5 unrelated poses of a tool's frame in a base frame.
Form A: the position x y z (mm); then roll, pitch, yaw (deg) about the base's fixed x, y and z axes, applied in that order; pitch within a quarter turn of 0, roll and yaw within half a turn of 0.
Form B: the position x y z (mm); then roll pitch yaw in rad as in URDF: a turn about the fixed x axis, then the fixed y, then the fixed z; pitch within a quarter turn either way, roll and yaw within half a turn. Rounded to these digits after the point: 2 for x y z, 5 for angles.
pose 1, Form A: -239.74 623.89 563.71 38.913 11.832 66.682
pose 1, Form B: -239.74 623.89 563.71 0.67916 0.20651 1.16382
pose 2, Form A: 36.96 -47.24 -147.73 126.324 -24.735 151.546
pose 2, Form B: 36.96 -47.24 -147.73 2.20477 -0.43171 2.64498
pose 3, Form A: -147.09 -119.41 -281.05 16.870 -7.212 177.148
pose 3, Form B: -147.09 -119.41 -281.05 0.29444 -0.12587 3.09182
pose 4, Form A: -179.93 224.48 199.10 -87.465 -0.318 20.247
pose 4, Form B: -179.93 224.48 199.10 -1.52655 -0.00555 0.35338
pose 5, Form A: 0.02 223.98 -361.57 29.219 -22.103 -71.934
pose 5, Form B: 0.02 223.98 -361.57 0.50997 -0.38577 -1.25549
